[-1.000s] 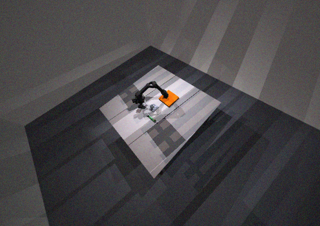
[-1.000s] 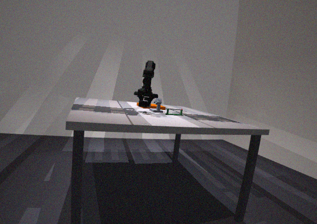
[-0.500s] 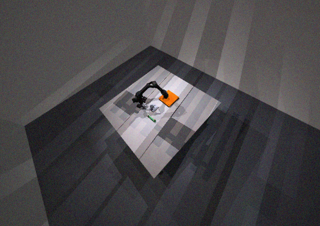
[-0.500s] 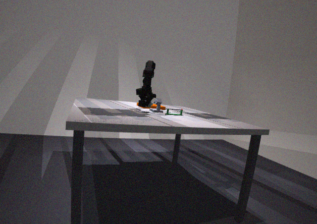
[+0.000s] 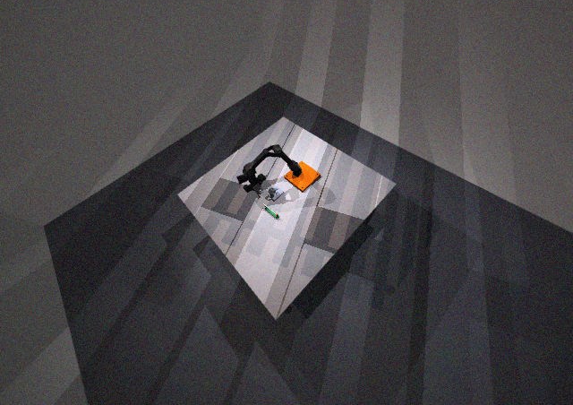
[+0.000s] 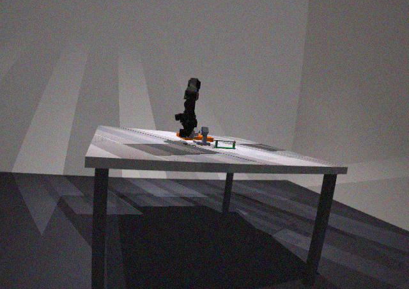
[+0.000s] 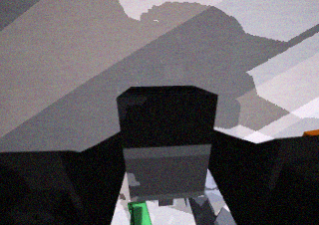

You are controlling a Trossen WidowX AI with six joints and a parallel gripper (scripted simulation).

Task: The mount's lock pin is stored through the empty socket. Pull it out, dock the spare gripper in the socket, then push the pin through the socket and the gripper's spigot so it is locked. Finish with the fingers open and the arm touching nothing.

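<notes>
The spare gripper lies 1 cm to the left of my gripper tip and 2 cm above it. The rest, counted from my gripper tip: grey mount socket (5 cm behind, 14 cm to the left); then green cradle (9 cm ahead, 22 cm to the left, 3 cm below).
</notes>
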